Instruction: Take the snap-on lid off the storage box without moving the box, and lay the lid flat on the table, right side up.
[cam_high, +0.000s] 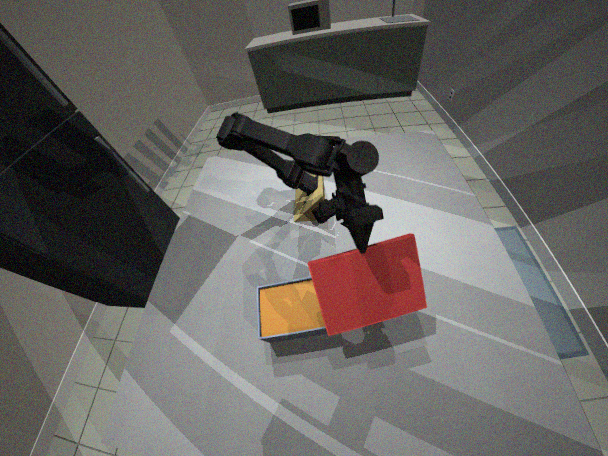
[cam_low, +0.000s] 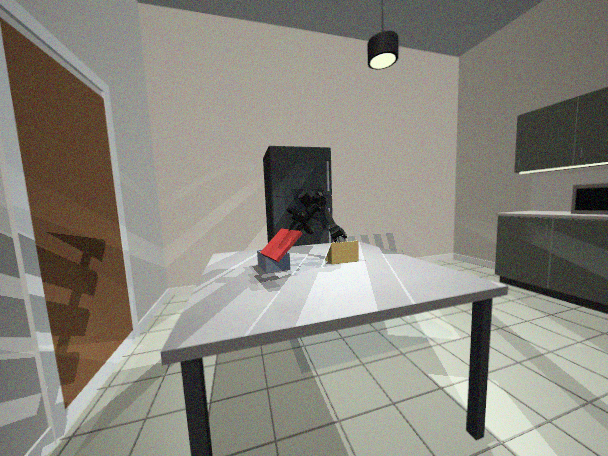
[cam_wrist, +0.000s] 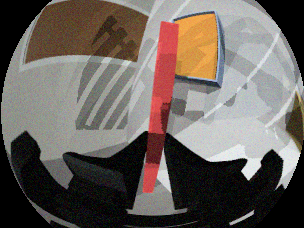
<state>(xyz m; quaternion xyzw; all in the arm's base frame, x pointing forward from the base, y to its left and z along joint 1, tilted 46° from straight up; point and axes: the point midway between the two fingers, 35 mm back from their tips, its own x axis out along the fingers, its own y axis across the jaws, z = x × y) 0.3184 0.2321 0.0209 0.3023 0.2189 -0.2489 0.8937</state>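
My gripper tip is 6 cm short of the red lid, 2 cm to the right of it and 5 cm above it. From my gripper tip the other things lie so: storage box (9 cm ahead, 17 cm to the right, 18 cm below).
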